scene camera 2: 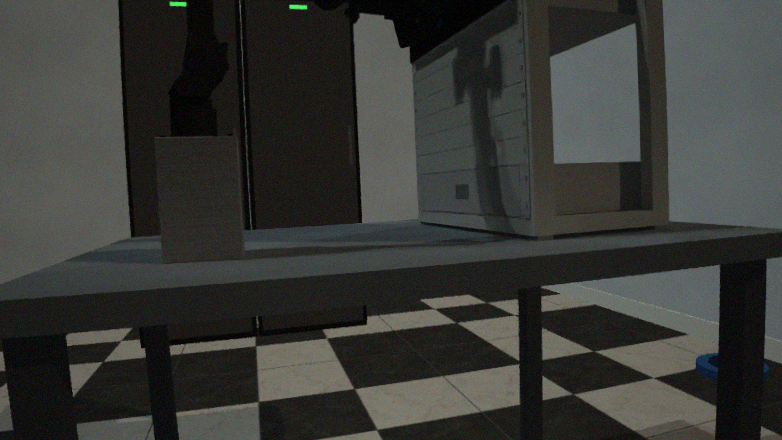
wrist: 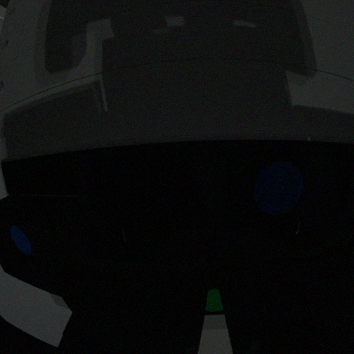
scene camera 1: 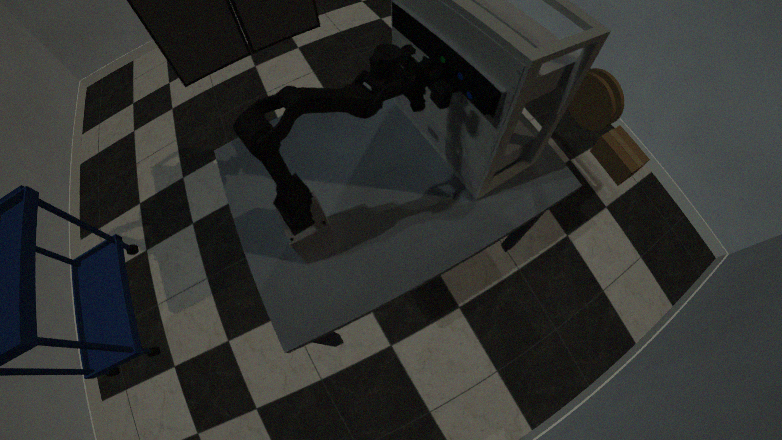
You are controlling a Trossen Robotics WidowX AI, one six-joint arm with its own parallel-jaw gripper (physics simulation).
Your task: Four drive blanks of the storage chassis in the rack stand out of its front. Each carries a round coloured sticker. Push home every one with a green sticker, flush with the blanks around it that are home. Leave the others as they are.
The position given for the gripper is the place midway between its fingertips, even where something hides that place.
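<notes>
The gripper (scene camera 1: 453, 66), (wrist: 204, 210): visible. A rack (scene camera 2: 482, 96): visible too.
</notes>
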